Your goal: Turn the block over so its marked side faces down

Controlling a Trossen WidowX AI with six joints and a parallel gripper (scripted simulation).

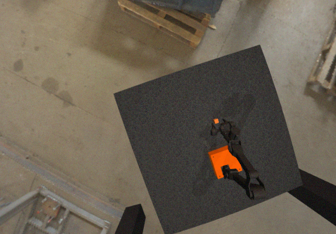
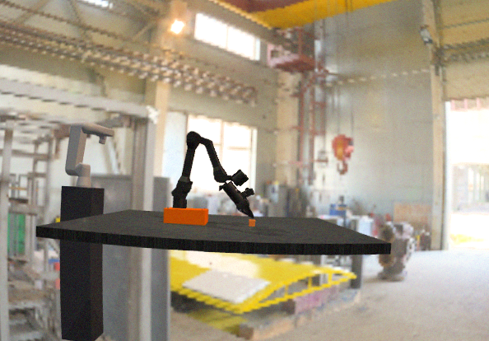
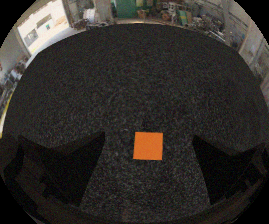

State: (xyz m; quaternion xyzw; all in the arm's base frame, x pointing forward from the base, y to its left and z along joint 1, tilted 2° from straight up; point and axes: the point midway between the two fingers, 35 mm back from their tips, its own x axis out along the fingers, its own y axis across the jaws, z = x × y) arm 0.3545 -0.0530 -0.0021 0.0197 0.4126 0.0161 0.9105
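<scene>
The small orange block is 3 cm below my gripper tip and 1 cm behind it.
</scene>
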